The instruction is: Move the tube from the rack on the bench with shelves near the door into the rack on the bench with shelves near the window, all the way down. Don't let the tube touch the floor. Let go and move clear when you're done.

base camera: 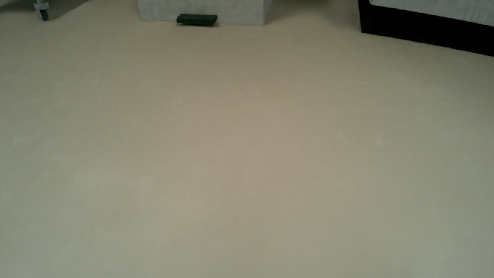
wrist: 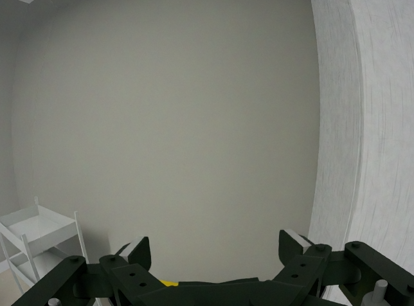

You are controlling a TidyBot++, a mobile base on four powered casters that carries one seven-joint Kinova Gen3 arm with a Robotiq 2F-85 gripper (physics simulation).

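Frame: origin at the arm's base, x back, y right, z up, level; millimetres.
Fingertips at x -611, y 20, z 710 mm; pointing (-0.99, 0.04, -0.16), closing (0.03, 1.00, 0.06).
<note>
A point is followed by its place in that frame.
My gripper [wrist: 214, 248] is open in the wrist view, its two dark fingers wide apart at the bottom of the picture, with a plain wall behind the space between them. The tube, the two racks and the benches' shelves cannot be made out in either view. The gripper does not show in the base camera view.
A white shelved cart [wrist: 52, 240] stands at the lower left of the wrist view. A pale vertical panel [wrist: 382, 125] fills its right side. In the base camera view a grey box-like base [base camera: 240, 11] {x -975, y 2, z -354 mm}, a castor [base camera: 43, 11] {x -1120, y -727, z -358 mm} and a dark-plinthed cabinet [base camera: 425, 41] {x -865, y 558, z -389 mm} stand along the top.
</note>
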